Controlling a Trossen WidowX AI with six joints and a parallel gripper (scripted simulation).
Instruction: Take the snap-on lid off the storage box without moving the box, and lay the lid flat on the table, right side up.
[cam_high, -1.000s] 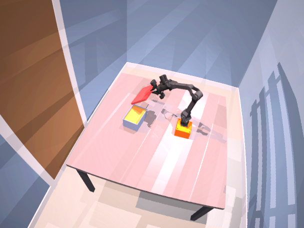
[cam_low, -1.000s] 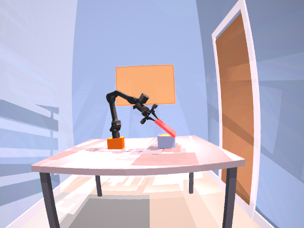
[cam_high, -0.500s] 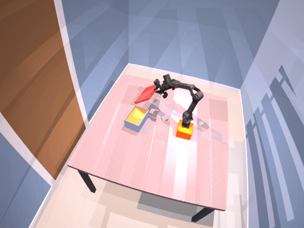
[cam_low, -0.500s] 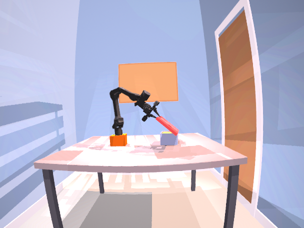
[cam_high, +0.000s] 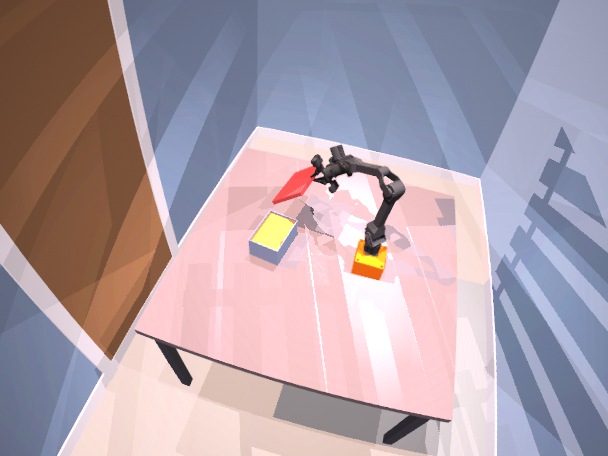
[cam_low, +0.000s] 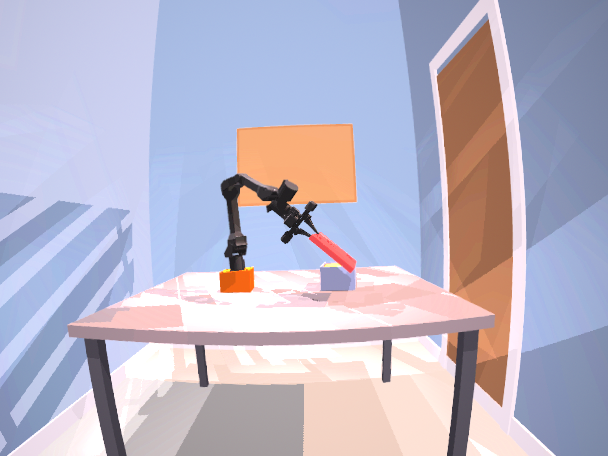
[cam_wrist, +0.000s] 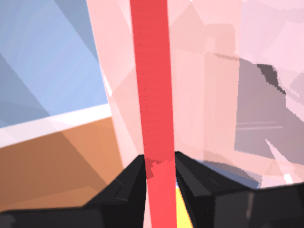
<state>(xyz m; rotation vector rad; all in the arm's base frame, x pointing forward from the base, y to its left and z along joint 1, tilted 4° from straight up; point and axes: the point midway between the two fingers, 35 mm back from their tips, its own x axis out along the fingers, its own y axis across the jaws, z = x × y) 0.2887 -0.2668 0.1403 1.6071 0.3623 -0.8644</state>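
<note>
My gripper tip is 6 cm short of the lid, 5 cm above it and 2 cm to the left of it. The rest, counted from my gripper tip: storage box: 23 cm to the left, 18 cm below, 14 cm ahead.
</note>
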